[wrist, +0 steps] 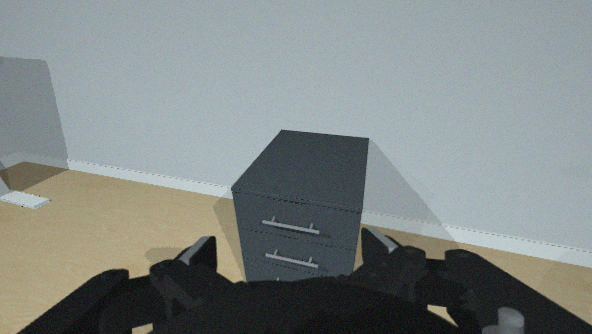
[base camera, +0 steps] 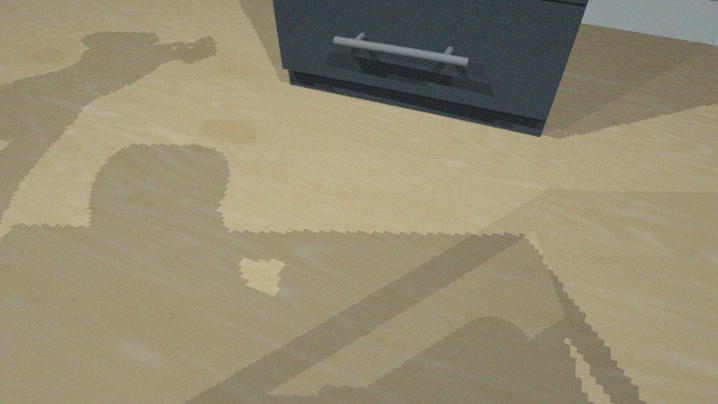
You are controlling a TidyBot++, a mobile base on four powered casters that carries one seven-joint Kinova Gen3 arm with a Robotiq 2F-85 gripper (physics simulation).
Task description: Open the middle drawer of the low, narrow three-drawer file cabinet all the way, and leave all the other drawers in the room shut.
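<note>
The dark grey three-drawer file cabinet stands against the wall, with its drawer fronts facing me. Its middle drawer is shut, with a silver bar handle. The top drawer is shut too, with its own bar handle. The bottom drawer is shut in the base camera view, with a bar handle; my gripper hides most of it in the wrist view. My gripper is open and empty, its fingers in front of the cabinet and apart from the handles.
A pale wall with a white baseboard runs behind the cabinet. A flat white piece lies on the wooden floor at the far left of the wrist view. Shadows of the robot fall across the floor in the base camera view.
</note>
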